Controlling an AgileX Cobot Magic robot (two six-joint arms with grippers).
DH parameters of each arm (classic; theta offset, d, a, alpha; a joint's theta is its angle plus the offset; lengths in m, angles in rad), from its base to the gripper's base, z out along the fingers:
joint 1: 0 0.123 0 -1.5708
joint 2: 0.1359 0 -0.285 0
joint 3: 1.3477 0 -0.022 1.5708
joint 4: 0 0.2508 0 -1.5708
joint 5: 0 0 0.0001 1.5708
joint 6: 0 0.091 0 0
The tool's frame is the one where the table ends.
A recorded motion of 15 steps. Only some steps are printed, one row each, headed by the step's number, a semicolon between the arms.
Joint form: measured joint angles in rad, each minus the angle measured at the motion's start. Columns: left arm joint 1, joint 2, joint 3, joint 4, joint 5, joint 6; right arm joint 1, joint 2, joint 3, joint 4, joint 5, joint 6.
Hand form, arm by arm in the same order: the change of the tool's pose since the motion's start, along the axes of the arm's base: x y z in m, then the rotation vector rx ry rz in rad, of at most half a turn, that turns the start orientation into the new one. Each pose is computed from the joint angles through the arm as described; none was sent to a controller.
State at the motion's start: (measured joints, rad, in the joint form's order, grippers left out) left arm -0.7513 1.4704 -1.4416 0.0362 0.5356 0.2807; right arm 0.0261 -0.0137 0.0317 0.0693 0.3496 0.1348
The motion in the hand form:
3: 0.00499 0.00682 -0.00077 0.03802 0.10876 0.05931; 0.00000 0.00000 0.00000 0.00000 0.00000 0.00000
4: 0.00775 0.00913 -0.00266 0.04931 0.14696 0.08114; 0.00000 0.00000 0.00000 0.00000 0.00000 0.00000
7: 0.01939 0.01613 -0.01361 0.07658 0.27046 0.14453; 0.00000 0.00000 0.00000 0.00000 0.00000 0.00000
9: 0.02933 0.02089 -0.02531 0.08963 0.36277 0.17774; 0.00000 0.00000 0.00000 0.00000 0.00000 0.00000
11: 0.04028 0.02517 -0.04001 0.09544 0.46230 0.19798; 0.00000 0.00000 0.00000 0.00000 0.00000 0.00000
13: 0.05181 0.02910 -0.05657 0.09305 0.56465 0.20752; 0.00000 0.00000 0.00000 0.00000 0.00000 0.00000
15: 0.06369 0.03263 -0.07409 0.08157 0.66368 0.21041; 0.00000 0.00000 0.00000 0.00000 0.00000 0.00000
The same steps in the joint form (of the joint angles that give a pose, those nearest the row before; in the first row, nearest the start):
3: 0.0223 0.0189 -0.0506 0.0078 0.1392 -0.0610; 0.0000 0.0000 0.0000 0.0000 0.0000 0.0000
4: 0.0328 0.0282 -0.0639 0.0056 0.1798 -0.0785; 0.0000 0.0000 0.0000 0.0000 0.0000 0.0000
7: 0.0756 0.0653 -0.0926 -0.0254 0.2837 -0.1132; 0.0000 0.0000 0.0000 0.0000 0.0000 0.0000
9: 0.1131 0.0974 -0.1026 -0.0711 0.3411 -0.1158; 0.0000 0.0000 0.0000 0.0000 0.0000 0.0000
11: 0.1549 0.1355 -0.1067 -0.1372 0.3892 -0.1010; 0.0000 0.0000 0.0000 0.0000 0.0000 0.0000
13: 0.1983 0.1790 -0.1081 -0.2152 0.4302 -0.0750; 0.0000 0.0000 0.0000 0.0000 0.0000 0.0000
15: 0.2404 0.2267 -0.1087 -0.2966 0.4633 -0.0443; 0.0000 0.0000 0.0000 0.0000 0.0000 0.0000

